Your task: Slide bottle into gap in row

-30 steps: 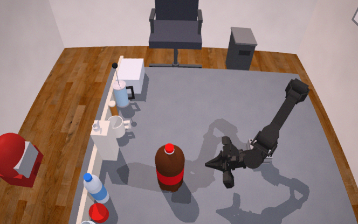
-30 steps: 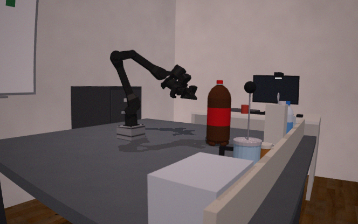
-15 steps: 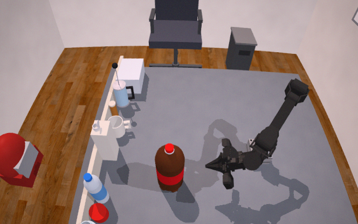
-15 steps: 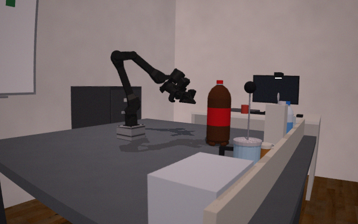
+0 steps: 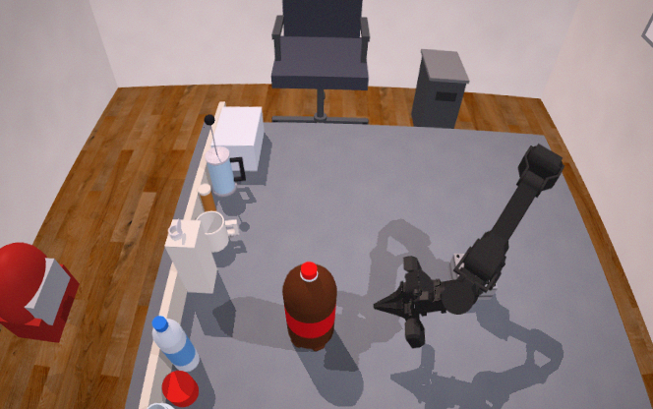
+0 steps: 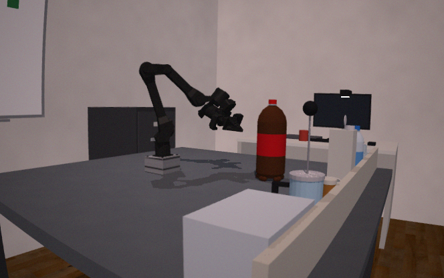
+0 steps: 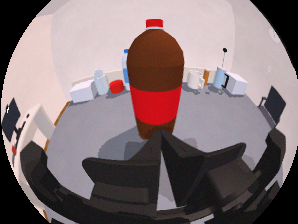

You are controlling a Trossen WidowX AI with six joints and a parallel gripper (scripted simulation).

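The brown cola bottle lies 160 mm ahead of my hand, 40 mm below it and 10 mm to the left of it. From my hand the other things lie so: red cup (430 mm ahead, 220 mm to the left, 170 mm below); white mug (480 mm ahead, 210 mm to the right, 150 mm below); water bottle (440 mm ahead, 150 mm to the left, 80 mm below).
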